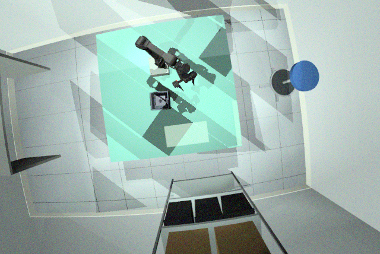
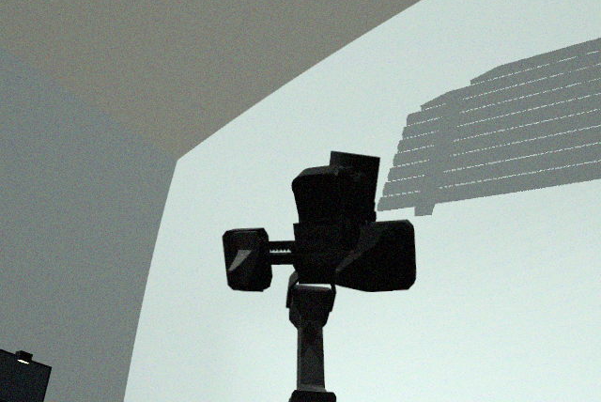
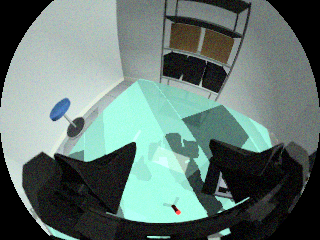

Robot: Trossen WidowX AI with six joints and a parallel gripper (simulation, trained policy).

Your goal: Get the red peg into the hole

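Right now my gripper tip is 230 mm above the red peg, 110 mm past it and 100 mm to the left of it. Round my gripper tip: dark box: 260 mm to the right, 250 mm below, 50 mm ahead.
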